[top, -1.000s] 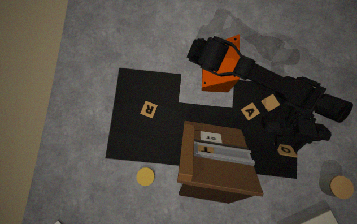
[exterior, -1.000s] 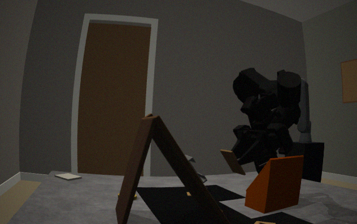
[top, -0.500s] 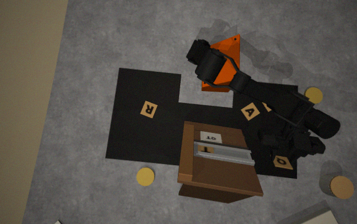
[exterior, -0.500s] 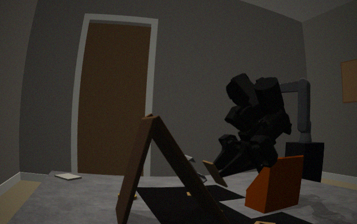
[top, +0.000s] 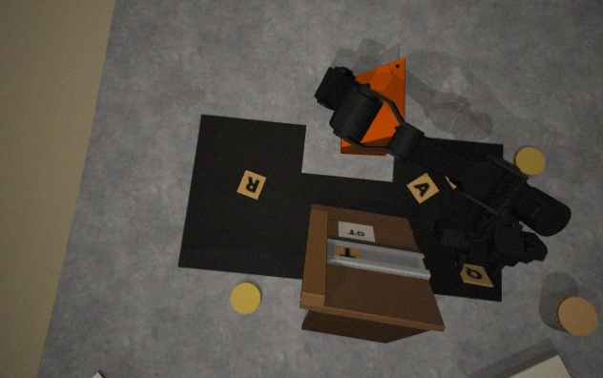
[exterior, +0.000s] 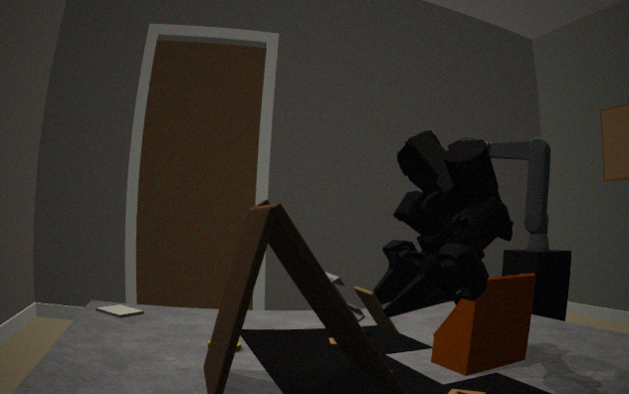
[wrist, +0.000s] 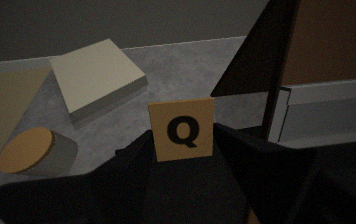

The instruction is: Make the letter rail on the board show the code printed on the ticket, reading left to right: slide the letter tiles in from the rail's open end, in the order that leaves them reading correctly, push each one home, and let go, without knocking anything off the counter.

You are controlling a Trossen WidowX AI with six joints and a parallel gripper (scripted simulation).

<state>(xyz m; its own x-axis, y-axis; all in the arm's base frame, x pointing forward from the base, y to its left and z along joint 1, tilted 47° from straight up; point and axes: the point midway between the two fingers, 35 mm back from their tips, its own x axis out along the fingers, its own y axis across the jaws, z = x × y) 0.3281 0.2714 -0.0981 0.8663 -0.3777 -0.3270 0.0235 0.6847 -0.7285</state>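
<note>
Right now my gripper tip is right at the q tile. The rest, counted from my gripper tip: black mat 250 mm to the right, 170 mm below, 160 mm behind; then white ticket 220 mm to the right, 80 mm below, 60 mm behind.
</note>
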